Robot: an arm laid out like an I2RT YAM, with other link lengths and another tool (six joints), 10 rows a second.
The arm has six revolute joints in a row. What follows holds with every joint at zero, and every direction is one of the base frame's. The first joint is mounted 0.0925 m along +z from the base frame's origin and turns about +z. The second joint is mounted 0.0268 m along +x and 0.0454 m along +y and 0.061 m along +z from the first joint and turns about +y. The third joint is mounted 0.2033 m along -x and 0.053 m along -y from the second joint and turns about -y. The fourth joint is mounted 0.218 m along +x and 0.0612 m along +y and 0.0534 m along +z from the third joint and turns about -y. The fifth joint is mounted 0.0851 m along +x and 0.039 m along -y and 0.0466 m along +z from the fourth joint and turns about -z. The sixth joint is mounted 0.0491 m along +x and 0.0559 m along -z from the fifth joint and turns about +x. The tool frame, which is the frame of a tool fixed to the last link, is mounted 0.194 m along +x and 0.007 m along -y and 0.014 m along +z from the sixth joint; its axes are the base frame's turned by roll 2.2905, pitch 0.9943 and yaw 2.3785 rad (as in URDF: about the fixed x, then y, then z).
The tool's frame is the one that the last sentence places.
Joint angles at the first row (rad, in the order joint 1, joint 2, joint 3, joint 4, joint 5, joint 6):
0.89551, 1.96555, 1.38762, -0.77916, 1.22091, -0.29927
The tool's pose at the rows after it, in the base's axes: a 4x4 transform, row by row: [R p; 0 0 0 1], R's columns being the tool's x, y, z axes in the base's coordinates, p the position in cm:
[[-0.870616, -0.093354, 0.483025, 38.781], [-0.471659, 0.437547, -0.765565, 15.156], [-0.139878, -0.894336, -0.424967, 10.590], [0, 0, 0, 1]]
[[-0.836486, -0.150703, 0.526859, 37.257], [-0.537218, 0.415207, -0.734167, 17.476], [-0.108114, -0.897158, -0.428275, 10.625], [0, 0, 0, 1]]
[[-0.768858, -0.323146, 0.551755, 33.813], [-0.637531, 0.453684, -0.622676, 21.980], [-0.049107, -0.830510, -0.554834, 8.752], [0, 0, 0, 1]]
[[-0.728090, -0.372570, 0.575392, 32.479], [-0.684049, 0.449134, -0.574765, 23.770], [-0.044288, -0.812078, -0.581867, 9.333], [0, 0, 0, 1]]
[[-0.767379, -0.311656, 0.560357, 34.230], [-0.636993, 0.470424, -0.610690, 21.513], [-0.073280, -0.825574, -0.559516, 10.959], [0, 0, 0, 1]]
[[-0.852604, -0.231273, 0.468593, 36.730], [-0.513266, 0.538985, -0.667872, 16.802], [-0.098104, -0.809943, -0.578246, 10.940], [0, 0, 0, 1]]
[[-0.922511, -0.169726, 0.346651, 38.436], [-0.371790, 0.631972, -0.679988, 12.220], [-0.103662, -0.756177, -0.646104, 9.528], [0, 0, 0, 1]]
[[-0.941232, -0.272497, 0.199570, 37.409], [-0.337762, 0.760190, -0.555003, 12.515], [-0.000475, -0.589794, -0.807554, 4.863], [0, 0, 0, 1]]
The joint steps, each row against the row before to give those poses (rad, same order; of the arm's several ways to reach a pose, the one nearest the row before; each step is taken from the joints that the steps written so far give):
0.01831, -0.00192, 0.00037, -0.00878, 0.00000, -0.02366
0.06944, -0.01638, 0.00001, -0.03892, -0.01526, -0.00646
0.10375, -0.05381, -0.00004, -0.05222, -0.15755, 0.00036
0.04350, -0.04311, 0.00002, -0.01339, -0.03547, -0.02554
-0.06142, -0.02895, 0.00004, -0.00077, 0.03433, -0.01258
-0.13390, -0.00421, -0.00002, -0.00227, -0.00916, 0.03508
-0.14648, 0.00000, 0.00001, 0.00380, -0.07438, 0.04159
-0.09155, -0.00002, -0.00001, -0.00840, -0.26246, -0.00153

